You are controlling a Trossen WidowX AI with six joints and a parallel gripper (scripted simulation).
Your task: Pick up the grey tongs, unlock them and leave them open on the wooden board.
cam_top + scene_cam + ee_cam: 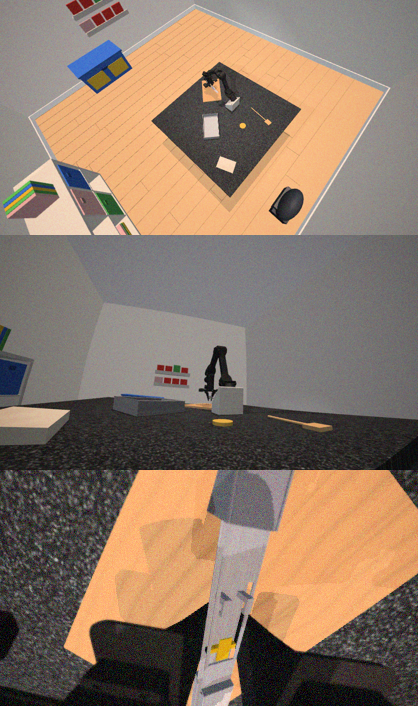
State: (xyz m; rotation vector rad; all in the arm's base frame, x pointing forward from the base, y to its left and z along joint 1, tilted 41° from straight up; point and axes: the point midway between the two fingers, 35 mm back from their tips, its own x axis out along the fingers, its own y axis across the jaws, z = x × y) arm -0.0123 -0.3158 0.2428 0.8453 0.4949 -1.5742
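Now: the yellow lock piece 1 cm to the left of my gripper tip and 4 cm above it. The rest, counted from my gripper tip: wooden board 2 cm ahead, 2 cm to the left, 4 cm below; grey roasting tin 43 cm ahead, 38 cm to the left, 2 cm below; cream slab 66 cm ahead, 80 cm to the left, 3 cm below.
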